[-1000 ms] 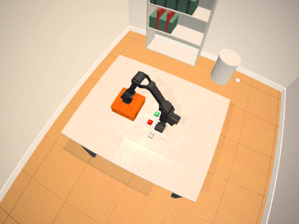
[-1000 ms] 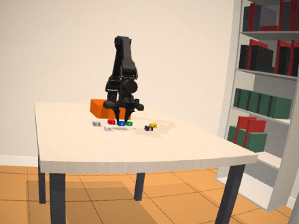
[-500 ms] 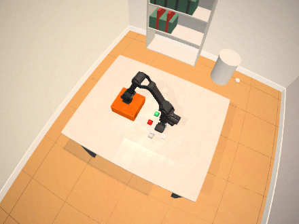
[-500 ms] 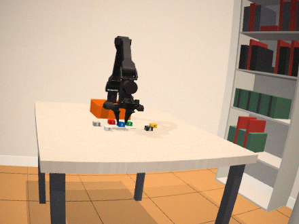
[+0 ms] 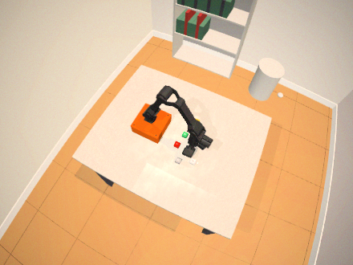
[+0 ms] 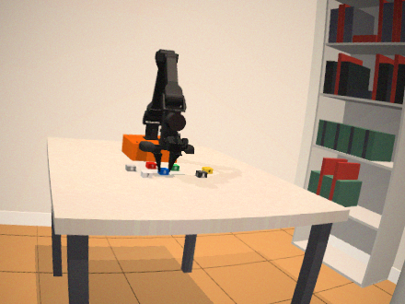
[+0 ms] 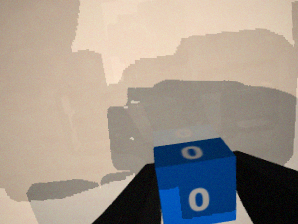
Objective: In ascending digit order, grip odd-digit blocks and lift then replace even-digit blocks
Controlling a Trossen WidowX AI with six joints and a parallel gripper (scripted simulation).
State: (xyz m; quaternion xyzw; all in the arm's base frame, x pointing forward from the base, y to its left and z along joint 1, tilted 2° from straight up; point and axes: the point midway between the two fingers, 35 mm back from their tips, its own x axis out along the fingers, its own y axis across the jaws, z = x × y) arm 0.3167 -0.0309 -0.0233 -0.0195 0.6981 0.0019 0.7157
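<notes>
My gripper tip is 1 cm past the blue block. From my gripper tip the other things lie so: grey block: 11 cm to the right, 4 cm behind; green block: 8 cm behind, 6 cm to the left; red block: 9 cm behind, 2 cm to the right.
</notes>
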